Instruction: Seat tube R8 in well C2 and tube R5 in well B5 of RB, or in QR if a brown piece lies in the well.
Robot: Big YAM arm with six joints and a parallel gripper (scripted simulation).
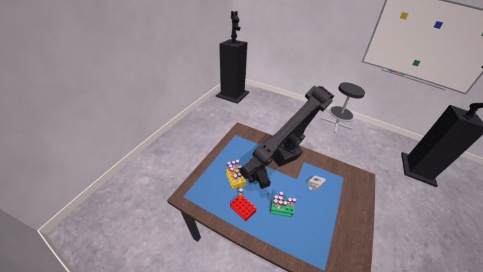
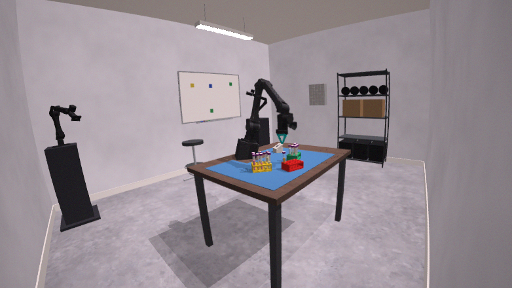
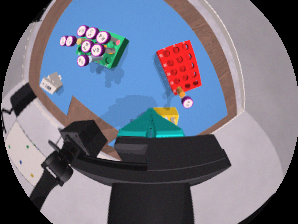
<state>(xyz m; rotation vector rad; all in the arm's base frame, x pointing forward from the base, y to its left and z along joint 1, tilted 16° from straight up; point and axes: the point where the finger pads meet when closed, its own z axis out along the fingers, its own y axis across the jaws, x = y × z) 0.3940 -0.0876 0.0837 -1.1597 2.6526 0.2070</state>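
The white DONE button box is 280 mm behind my hand, 310 mm to the left of it and 140 mm below it. From my hand the other things lie so: yellow rack RB: 70 mm behind, 150 mm to the right, 150 mm below; then red rack QR: 90 mm ahead, 10 mm to the right, 150 mm below; then green rack RA: 20 mm behind, 180 mm to the left, 150 mm below.
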